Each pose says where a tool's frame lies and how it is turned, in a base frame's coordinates. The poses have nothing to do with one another.
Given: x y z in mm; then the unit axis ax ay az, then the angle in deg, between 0 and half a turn.
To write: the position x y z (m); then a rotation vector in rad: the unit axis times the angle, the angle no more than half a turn. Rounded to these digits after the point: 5 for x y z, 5 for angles.
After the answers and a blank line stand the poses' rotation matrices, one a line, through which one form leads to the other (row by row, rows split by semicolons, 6 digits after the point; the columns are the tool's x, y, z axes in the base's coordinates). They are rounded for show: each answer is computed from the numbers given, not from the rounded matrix.
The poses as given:
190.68 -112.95 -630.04 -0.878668 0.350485 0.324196 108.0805
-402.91 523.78 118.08 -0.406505 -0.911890 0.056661 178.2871
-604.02 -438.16 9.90 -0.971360 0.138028 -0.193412 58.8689
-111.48 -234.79 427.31 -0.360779 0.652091 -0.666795 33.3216
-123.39 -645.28 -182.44 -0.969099 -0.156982 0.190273 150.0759
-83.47 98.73 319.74 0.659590 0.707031 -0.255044 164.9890
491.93 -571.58 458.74 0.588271 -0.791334 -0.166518 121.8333
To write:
0.19068 -0.11295 -0.63004 -1.65748 0.66114 0.61155
-0.40291 0.52378 0.11808 -1.26492 -2.83753 0.17631
-0.60402 -0.43816 0.00990 -0.99803 0.14182 -0.19872
-0.11148 -0.23479 0.42731 -0.20982 0.37924 -0.38779
-0.12339 -0.64528 -0.18244 -2.53838 -0.41119 0.49839
-0.08347 0.09873 0.31974 1.89936 2.03597 -0.73443
0.49193 -0.57158 0.45874 1.25089 -1.68269 -0.35408

0.701315 -0.711724 -0.040089; -0.095349 -0.149390 0.984170; -0.706446 -0.686391 -0.172631
-0.669134 0.739516 -0.073313; 0.742904 0.663162 -0.091163; -0.018798 -0.115465 -0.993134
0.972730 0.100800 0.208893; -0.230316 0.526200 0.818577; -0.027407 -0.844365 0.535066
0.856999 0.327619 0.397767; -0.404973 0.905507 0.126707; -0.318669 -0.269672 0.908695
0.886417 0.189063 -0.422516; 0.378899 -0.820686 0.427680; -0.265894 -0.539194 -0.799106
-0.110603 0.982846 -0.147584; 0.850731 0.016852 -0.525332; -0.513833 -0.183658 -0.838001
0.001144 -0.569585 -0.821932; -0.852528 0.429053 -0.298513; 0.522681 0.701061 -0.485096

